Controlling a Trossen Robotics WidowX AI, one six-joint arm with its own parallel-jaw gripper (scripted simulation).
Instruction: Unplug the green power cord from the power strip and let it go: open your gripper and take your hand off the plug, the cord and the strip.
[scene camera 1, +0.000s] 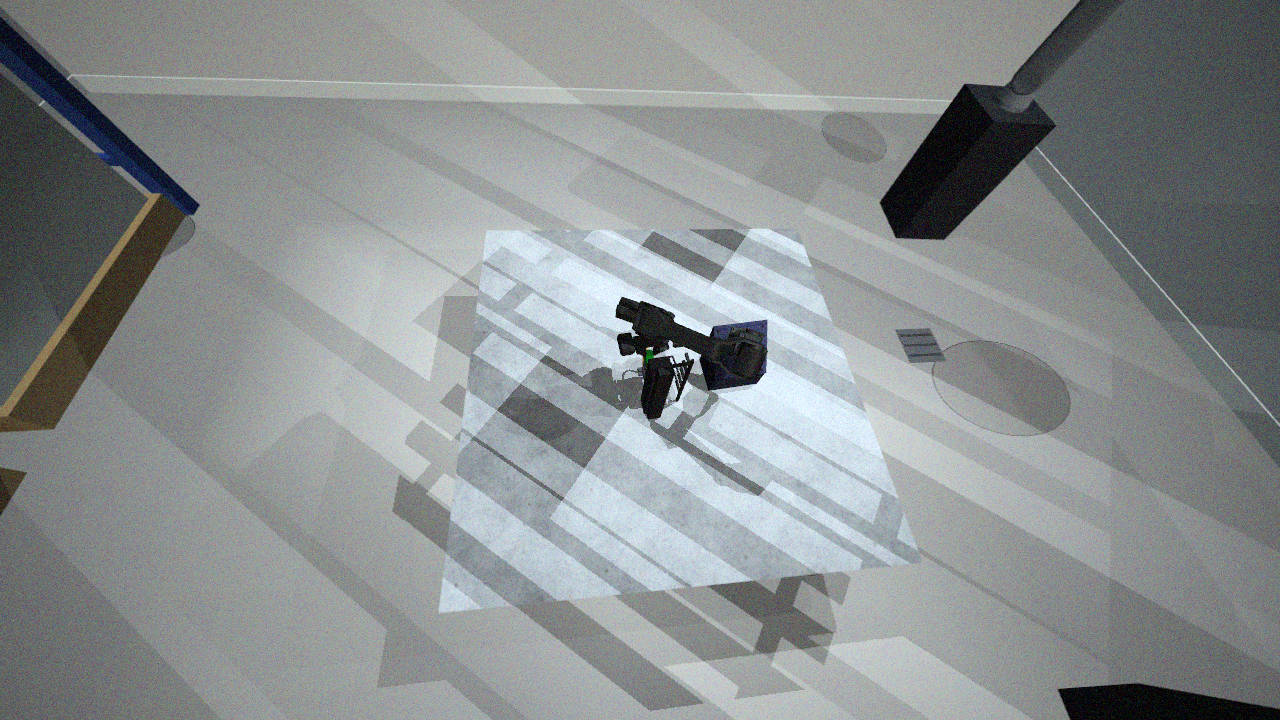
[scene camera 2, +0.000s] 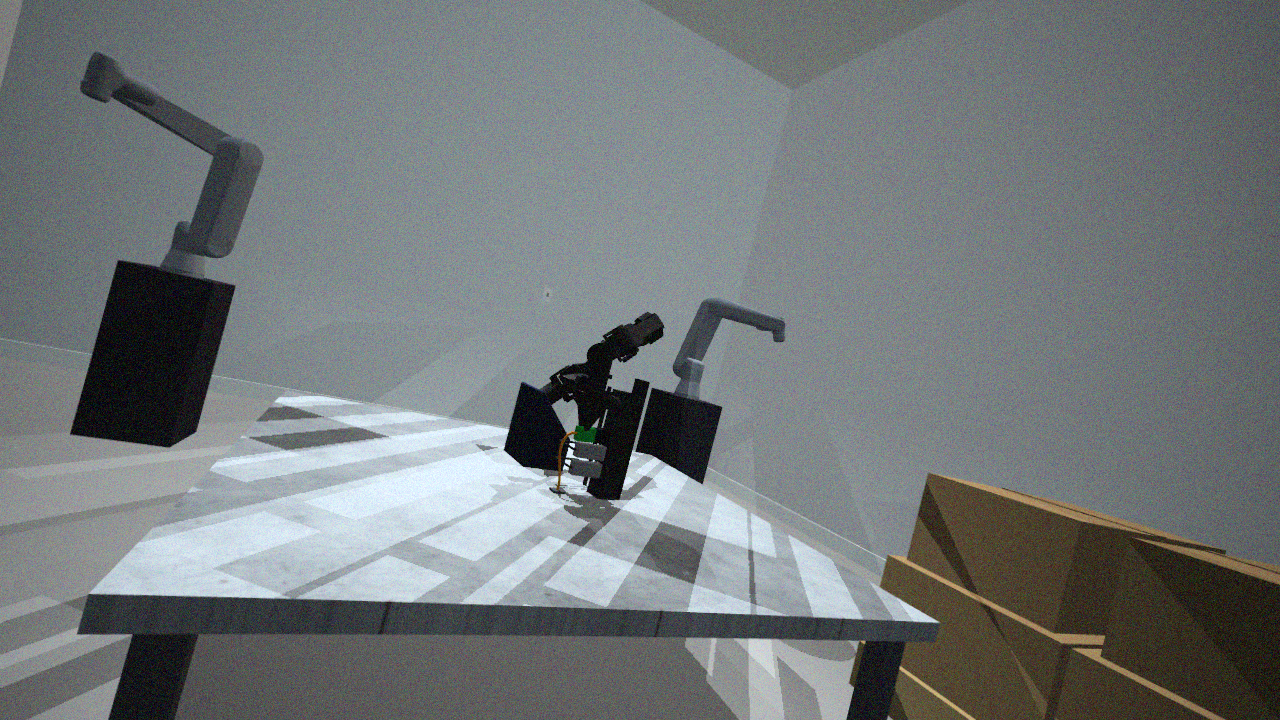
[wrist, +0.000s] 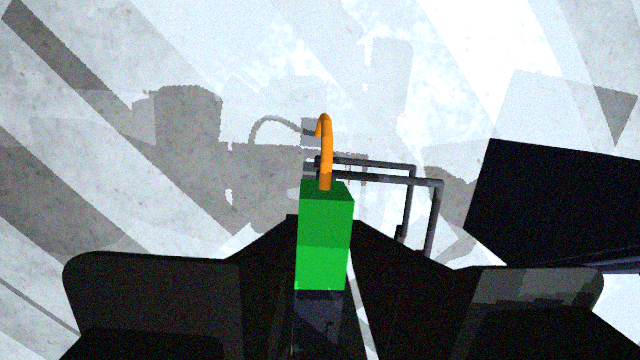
Path:
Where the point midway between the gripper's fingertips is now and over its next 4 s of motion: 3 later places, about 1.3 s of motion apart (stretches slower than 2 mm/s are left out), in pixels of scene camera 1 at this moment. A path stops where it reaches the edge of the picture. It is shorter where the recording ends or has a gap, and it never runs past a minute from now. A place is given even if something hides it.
My gripper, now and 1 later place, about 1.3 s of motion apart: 648, 355; 644, 339

